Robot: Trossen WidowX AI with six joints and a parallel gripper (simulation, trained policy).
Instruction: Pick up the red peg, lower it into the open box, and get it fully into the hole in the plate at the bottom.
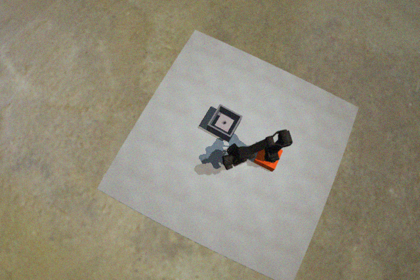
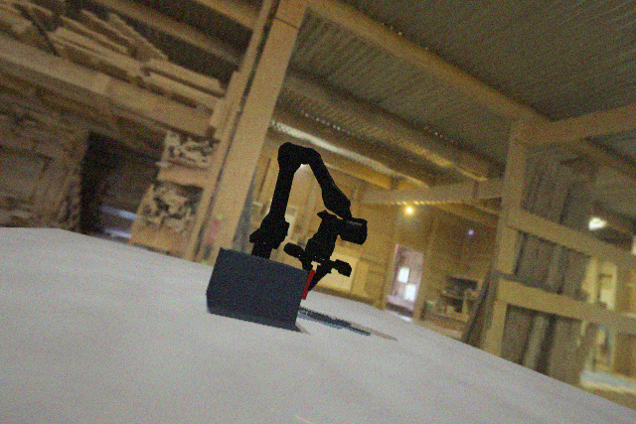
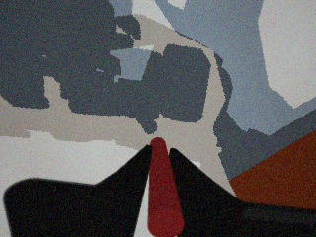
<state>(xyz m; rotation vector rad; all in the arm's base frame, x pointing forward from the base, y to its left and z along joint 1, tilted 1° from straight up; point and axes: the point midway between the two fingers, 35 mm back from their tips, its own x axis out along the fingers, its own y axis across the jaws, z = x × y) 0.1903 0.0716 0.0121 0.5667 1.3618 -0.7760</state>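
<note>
My gripper tip is 21 cm to the left of the plate and 13 cm short of it. Also, from my gripper tip: dark box (21 cm to the right, 13 cm ahead, 2 cm below); red peg (2 cm above).
</note>
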